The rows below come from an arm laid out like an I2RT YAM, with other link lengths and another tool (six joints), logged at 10 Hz.
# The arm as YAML. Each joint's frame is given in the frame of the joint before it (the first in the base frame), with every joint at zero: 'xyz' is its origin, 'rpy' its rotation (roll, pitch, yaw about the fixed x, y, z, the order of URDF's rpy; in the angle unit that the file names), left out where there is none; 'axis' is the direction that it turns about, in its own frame. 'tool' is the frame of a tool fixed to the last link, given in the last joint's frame.
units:
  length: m
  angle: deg
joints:
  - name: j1
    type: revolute
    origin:
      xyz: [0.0, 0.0, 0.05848]
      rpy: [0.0, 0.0, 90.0]
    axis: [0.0, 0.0, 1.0]
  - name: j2
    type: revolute
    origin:
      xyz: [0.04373, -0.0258, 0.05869]
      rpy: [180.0, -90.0, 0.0]
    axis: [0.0, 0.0, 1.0]
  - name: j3
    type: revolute
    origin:
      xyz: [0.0, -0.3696, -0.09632]
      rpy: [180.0, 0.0, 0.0]
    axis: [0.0, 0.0, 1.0]
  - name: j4
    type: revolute
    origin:
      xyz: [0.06, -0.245, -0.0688]
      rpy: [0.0, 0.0, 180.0]
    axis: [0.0, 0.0, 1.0]
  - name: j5
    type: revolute
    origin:
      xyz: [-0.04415, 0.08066, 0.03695]
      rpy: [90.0, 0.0, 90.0]
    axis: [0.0, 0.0, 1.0]
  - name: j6
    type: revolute
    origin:
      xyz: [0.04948, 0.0, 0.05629]
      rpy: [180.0, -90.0, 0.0]
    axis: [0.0, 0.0, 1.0]
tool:
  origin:
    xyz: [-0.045, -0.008, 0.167]
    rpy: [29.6, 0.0, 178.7]
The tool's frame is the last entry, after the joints.
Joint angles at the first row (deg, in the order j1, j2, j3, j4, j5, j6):
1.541 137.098 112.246 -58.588 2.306 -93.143
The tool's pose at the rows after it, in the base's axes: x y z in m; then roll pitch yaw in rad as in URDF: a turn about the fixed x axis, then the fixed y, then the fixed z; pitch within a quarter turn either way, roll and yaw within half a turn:
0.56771 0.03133 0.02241 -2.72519 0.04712 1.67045
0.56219 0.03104 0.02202 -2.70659 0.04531 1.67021
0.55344 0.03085 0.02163 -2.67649 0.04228 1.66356
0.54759 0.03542 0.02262 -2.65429 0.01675 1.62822
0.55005 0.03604 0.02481 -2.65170 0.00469 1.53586
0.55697 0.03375 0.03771 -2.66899 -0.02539 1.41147
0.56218 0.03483 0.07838 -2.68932 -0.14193 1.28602
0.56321 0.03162 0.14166 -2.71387 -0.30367 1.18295
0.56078 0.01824 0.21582 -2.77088 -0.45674 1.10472
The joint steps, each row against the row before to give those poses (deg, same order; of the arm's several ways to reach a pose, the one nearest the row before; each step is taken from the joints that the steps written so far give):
0.000 -0.002 -0.002 -0.632 -0.044 0.022
-0.022 0.002 0.002 -1.072 -0.022 0.043
0.000 -0.001 -0.001 -1.749 -0.022 0.460
0.000 -0.022 0.000 -1.420 -1.311 2.119
-0.066 -0.175 0.023 -0.394 -0.547 5.245
-0.611 -1.267 -0.001 -0.043 -1.355 6.580
-1.924 -3.716 0.110 -0.832 -5.857 5.814
-3.060 -5.660 0.022 -0.873 -7.956 4.393
-3.519 -6.689 0.021 0.241 -6.601 4.088

